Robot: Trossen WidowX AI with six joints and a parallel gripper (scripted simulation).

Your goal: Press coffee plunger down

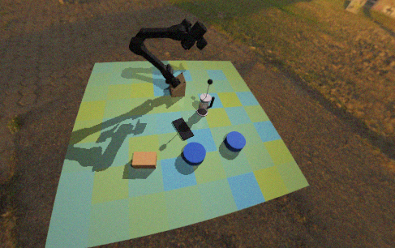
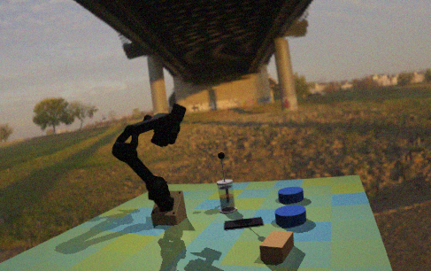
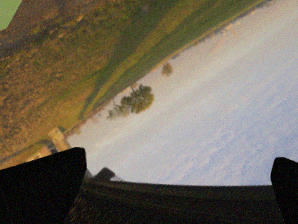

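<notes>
My gripper tip is 330 mm short of the coffee press, 20 mm to the left of it and 270 mm above it.
</notes>
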